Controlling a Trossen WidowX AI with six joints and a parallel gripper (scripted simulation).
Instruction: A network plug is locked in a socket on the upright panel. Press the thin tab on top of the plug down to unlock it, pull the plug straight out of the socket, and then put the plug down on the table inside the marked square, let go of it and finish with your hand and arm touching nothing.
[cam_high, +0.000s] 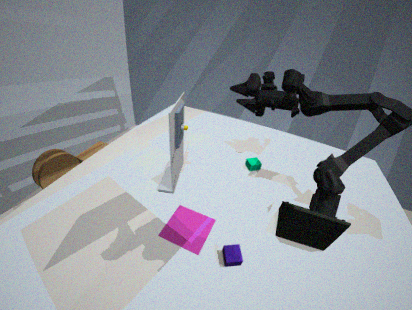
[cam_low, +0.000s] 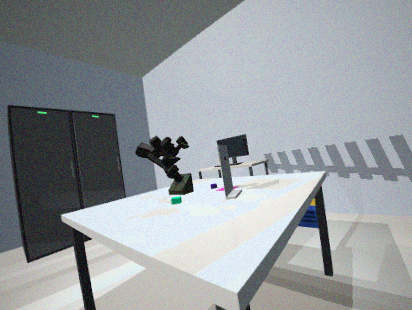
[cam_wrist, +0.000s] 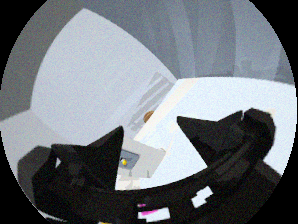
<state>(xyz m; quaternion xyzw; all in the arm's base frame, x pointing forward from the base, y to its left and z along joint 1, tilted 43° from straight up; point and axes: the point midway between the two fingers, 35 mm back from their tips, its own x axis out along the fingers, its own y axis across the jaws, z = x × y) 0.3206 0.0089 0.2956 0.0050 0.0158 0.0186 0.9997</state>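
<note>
The network plug lies 60 mm ahead of my gripper tip, 200 mm to the left of it and 60 mm below it. From my gripper tip the other things lie so: grey upright panel: 80 mm ahead, 210 mm to the left, 140 mm below; then green block: 130 mm behind, 10 mm to the right, 250 mm below; then magenta marked square: 80 mm behind, 360 mm to the left, 270 mm below.
</note>
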